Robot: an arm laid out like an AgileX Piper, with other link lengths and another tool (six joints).
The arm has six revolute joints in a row. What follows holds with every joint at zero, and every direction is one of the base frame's. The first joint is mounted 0.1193 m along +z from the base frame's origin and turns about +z. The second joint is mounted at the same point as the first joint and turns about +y. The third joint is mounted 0.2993 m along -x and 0.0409 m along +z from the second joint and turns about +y. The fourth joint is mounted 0.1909 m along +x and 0.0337 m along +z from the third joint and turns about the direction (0.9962, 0, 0.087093). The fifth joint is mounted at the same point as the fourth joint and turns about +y. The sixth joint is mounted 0.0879 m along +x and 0.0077 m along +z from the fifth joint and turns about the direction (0.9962, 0, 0.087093). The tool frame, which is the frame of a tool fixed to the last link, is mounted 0.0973 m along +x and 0.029 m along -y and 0.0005 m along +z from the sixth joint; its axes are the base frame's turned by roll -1.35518, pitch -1.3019 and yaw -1.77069 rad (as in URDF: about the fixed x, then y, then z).
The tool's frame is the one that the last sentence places.
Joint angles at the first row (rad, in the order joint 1, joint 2, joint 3, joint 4, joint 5, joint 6):
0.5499 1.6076 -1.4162 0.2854 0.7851 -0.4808
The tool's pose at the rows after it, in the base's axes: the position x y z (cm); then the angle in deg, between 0 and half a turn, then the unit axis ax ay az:
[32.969 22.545 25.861 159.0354 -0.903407 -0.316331 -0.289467]
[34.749 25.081 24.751 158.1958 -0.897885 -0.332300 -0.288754]
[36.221 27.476 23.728 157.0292 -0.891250 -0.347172 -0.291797]
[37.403 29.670 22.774 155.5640 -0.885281 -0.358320 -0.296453]
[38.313 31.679 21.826 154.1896 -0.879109 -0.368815 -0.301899]
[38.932 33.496 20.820 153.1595 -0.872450 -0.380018 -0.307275]
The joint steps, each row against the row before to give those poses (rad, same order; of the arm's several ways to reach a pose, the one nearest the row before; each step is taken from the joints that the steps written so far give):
0.0286 0.1136 -0.0955 0.0115 -0.0089 -0.0153
0.0218 0.1000 -0.0904 0.0201 -0.0103 -0.0260
0.0186 0.0881 -0.0829 0.0289 -0.0131 -0.0327
0.0156 0.0773 -0.0744 0.0351 -0.0147 -0.0315
0.0155 0.0682 -0.0641 0.0342 -0.0169 -0.0318
0.0169 0.0590 -0.0497 0.0287 -0.0210 -0.0320

